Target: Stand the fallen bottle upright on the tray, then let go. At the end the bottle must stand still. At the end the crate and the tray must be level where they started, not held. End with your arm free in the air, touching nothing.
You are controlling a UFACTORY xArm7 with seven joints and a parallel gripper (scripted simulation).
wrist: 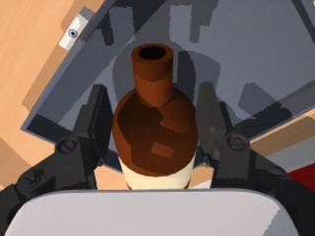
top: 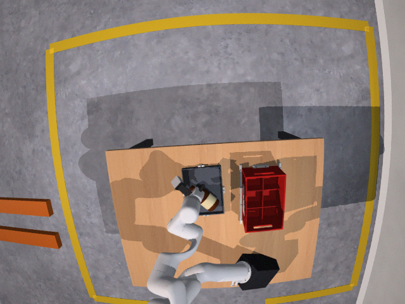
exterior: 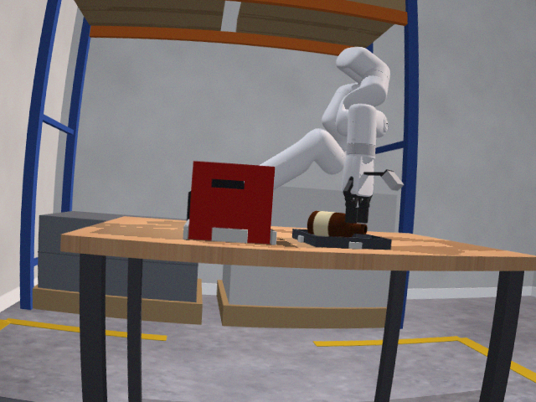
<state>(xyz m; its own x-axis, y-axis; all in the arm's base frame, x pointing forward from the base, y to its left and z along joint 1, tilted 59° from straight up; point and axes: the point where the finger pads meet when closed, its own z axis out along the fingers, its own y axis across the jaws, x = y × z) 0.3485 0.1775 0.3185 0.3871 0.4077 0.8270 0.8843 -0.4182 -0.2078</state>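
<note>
My gripper is now 20 mm past the brown bottle, 50 mm to the left of it and 30 mm above it. Also, from my hand: dark grey tray 40 mm to the right, 60 mm below; red crate 70 mm ahead, 320 mm to the right, 10 mm above.
</note>
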